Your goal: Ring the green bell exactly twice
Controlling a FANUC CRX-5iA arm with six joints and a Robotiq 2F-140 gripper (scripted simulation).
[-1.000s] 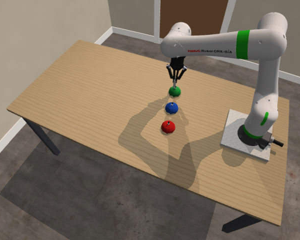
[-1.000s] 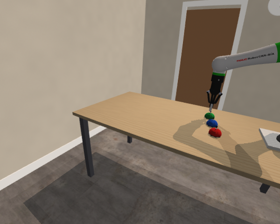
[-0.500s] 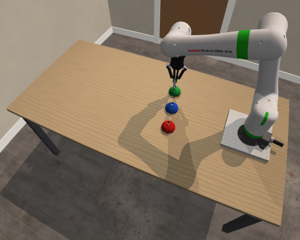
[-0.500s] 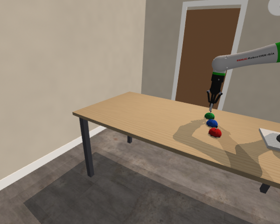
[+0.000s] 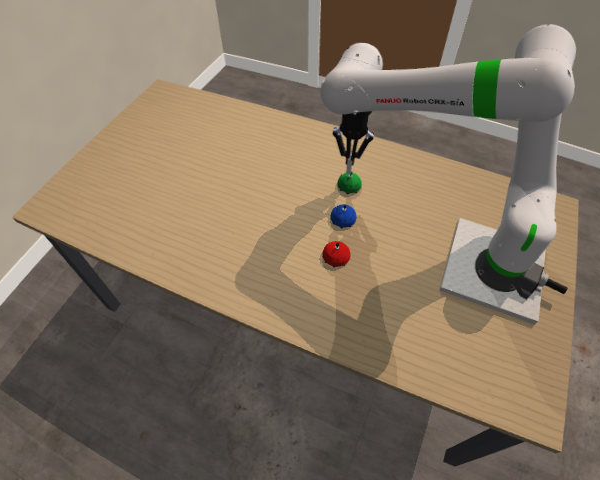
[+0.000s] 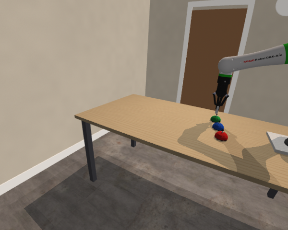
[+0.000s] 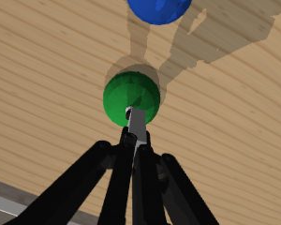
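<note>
Right now my hand is 1 cm past the green bell and 6 cm above it. The rest, counted from my hand: red bell 12 cm behind, 27 cm to the left, 6 cm below; then blue bell 6 cm behind, 13 cm to the left, 6 cm below.
</note>
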